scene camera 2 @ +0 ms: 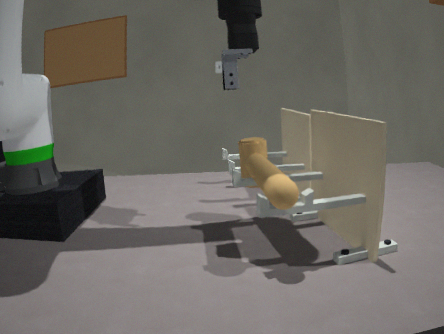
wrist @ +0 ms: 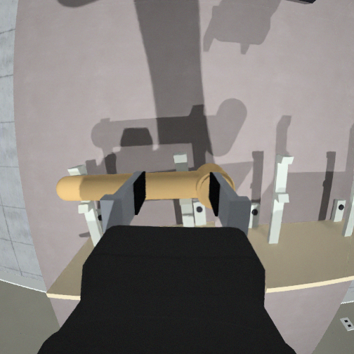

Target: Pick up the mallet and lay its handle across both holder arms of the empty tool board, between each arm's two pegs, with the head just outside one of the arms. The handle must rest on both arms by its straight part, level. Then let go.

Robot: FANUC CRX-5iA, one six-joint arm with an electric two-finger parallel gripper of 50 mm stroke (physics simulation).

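Frame: origin at the arm's base, x ahead, y left, z up, level; metres.
Where they show: gripper, fingertip midpoint: point(scene camera 2: 231, 89); arm's base, origin of the base link: point(scene camera 2: 33, 186).
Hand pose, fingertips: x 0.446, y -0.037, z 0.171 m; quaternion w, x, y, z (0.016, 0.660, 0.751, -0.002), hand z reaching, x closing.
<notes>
Each offset is from my fingertips to the top centre of the thing. "spot": to the spot under its first point.
The wooden mallet @[dy -0.057, dx +0.052, dz -0.089 m] point(scene camera 2: 272, 181) point(wrist: 167, 185) lies across both holder arms of the near tool board point(scene camera 2: 350, 160) point(wrist: 70, 277). Its handle passes between the two pegs of the near arm point(scene camera 2: 340, 201) point(wrist: 92, 227) and crosses the far arm point(scene camera 2: 310, 176) point(wrist: 187, 212). The handle looks about level. The head @[dy +0.049, dx +0.032, dz -0.093 m] point(scene camera 2: 253, 152) point(wrist: 214, 186) stands upright just outside the far arm, and the rounded handle end sticks out past the near arm. My gripper point(scene camera 2: 231, 88) point(wrist: 177, 184) is open and empty, above the mallet near its head end. In the wrist view the fingers partly cover the handle and head.
A second board point(scene camera 2: 296, 132) point(wrist: 310, 252) with its own pegged arms, one of them point(wrist: 276, 215) close past the mallet's head, stands beyond the near board. The black robot base point(scene camera 2: 55, 205) is at the left. Feet with dark bolts @[spot: dy -0.152, dx +0.200, dz -0.229 m] point(scene camera 2: 365, 251) stand under the near board.
</notes>
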